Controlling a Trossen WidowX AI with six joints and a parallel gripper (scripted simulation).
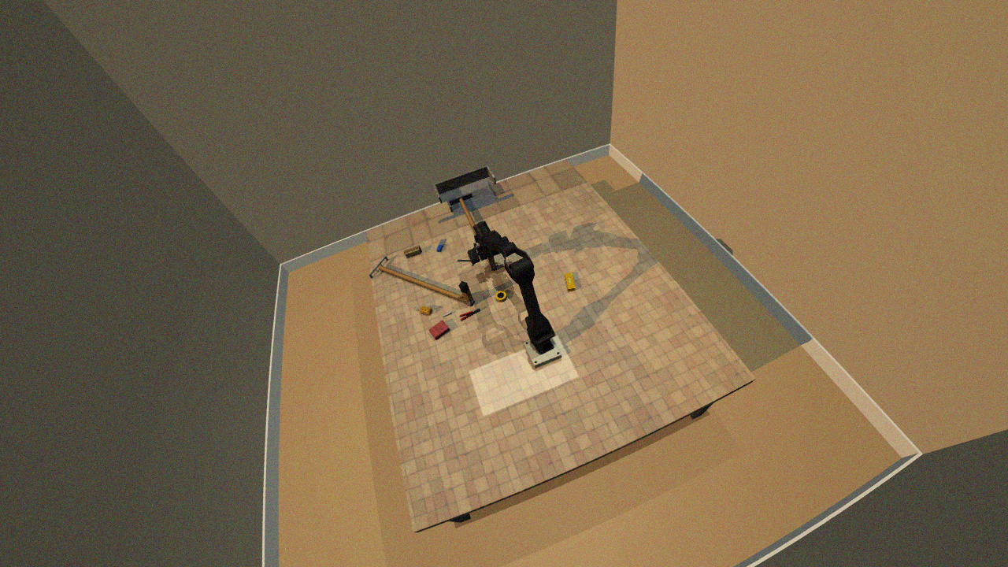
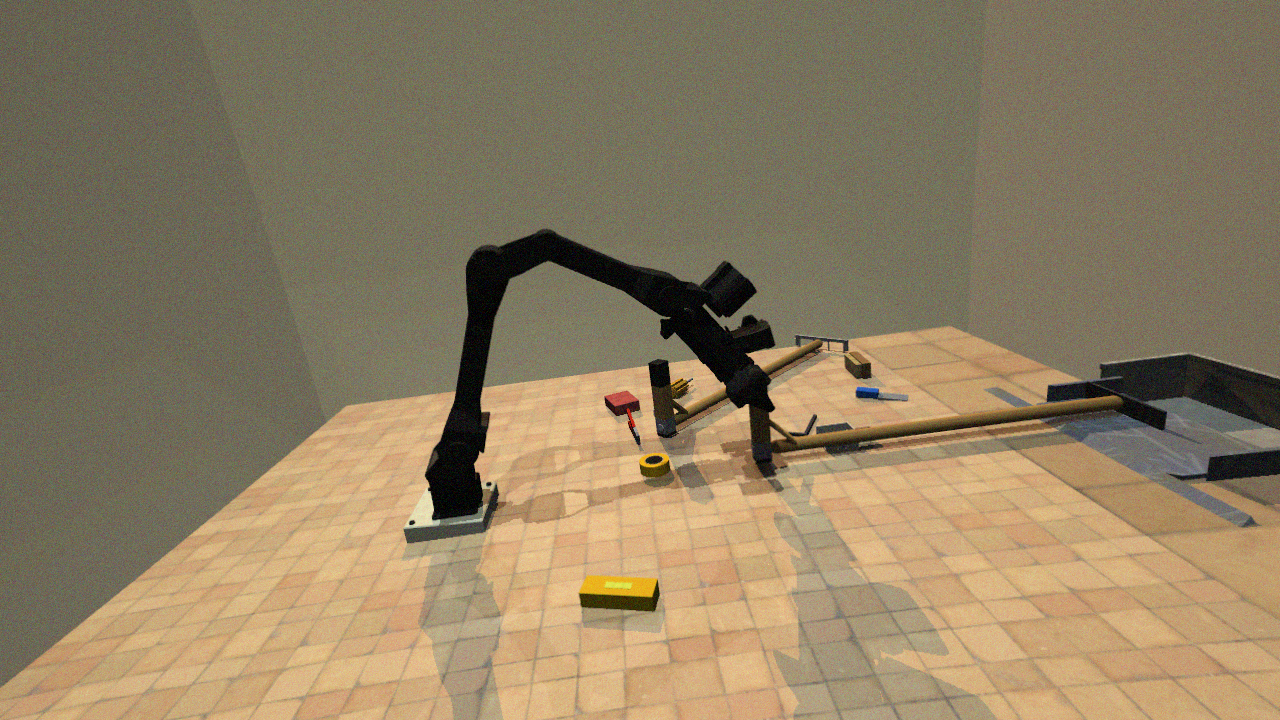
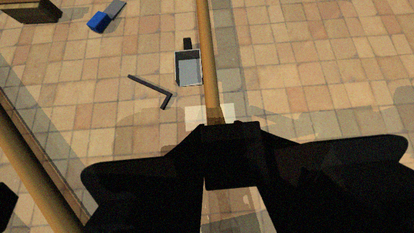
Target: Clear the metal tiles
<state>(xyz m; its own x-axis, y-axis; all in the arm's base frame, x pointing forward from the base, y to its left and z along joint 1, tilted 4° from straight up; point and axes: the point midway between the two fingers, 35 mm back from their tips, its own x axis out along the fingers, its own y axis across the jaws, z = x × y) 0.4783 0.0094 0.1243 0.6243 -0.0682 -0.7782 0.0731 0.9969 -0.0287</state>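
Now: gripper tip 190 mm past the yellow tape roll, 90 mm above it and 40 mm to the right of it. The rest, counted from my gripper tip: red screwdriver: 210 mm behind, 190 mm to the left, 80 mm below; then hex key: 90 mm to the left, 90 mm below, 90 mm ahead; then small grey box: 140 mm ahead, 90 mm below, 20 mm to the left.
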